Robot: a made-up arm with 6 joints. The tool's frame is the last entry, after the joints.
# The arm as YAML. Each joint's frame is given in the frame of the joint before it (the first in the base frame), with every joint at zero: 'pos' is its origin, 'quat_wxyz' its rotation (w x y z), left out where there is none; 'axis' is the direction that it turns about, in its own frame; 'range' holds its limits. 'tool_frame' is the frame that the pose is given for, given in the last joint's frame.
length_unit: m
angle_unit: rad
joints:
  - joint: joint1
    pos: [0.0, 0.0, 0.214]
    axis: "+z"
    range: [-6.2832, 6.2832]
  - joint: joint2
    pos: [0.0, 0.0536, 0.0]
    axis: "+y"
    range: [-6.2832, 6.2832]
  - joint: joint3
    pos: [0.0, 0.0, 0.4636]
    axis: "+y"
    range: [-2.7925, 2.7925]
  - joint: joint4
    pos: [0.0, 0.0, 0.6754]
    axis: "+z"
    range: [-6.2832, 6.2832]
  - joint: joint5
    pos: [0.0, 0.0, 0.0]
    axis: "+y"
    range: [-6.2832, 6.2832]
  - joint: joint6
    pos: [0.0, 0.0, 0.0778]
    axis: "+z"
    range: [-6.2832, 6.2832]
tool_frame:
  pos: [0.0, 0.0, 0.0]
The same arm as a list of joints. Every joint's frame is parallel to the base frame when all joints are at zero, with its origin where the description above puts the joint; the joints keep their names.
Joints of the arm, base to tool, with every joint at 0 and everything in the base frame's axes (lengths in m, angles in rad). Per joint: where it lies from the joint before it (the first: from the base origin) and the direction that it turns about. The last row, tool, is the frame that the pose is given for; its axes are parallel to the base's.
joint1: xyz 0 0 0.214 axis 0 0 1
joint2: xyz 0 0.0536 0 axis 0 1 0
joint3: xyz 0 0 0.4636 axis 0 1 0
joint4: xyz 0 0 0.6754 axis 0 0 1
joint5: xyz 0 0 0 axis 0 1 0
joint6: xyz 0 0 0.0778 axis 0 0 1
tool: xyz 0 0 0
Joint limits (rad, base to tool): -6.2832..6.2832 -6.2832..6.2832 -2.7925..2.7925 -6.2832..6.2832 -6.2832..6.2832 -6.2832..6.2832

